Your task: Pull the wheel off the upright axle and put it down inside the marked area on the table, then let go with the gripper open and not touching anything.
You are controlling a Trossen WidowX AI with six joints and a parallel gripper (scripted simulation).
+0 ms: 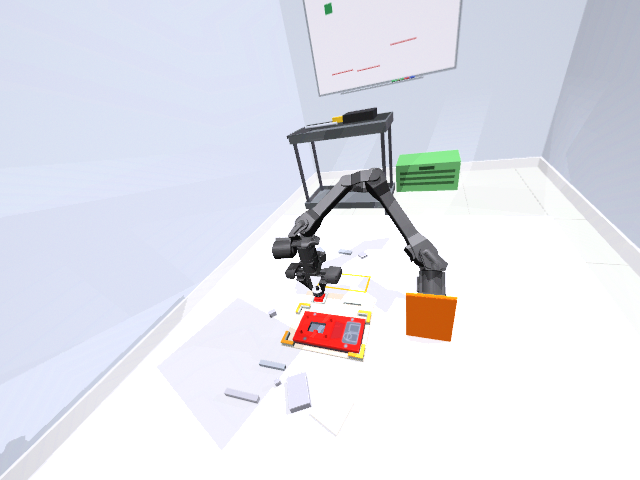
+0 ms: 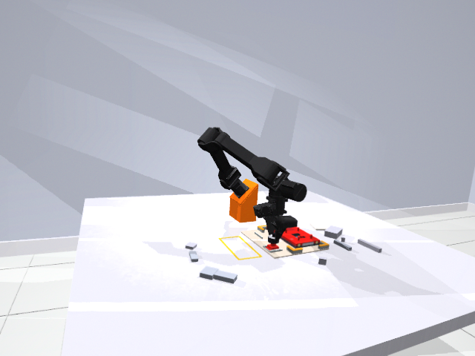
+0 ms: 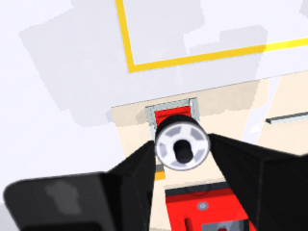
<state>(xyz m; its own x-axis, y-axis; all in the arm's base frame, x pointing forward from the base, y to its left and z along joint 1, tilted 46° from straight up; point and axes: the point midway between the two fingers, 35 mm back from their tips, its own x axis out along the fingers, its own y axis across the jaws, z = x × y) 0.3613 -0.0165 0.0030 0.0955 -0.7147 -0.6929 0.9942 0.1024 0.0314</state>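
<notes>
Now: gripper tip right at the wheel.
</notes>
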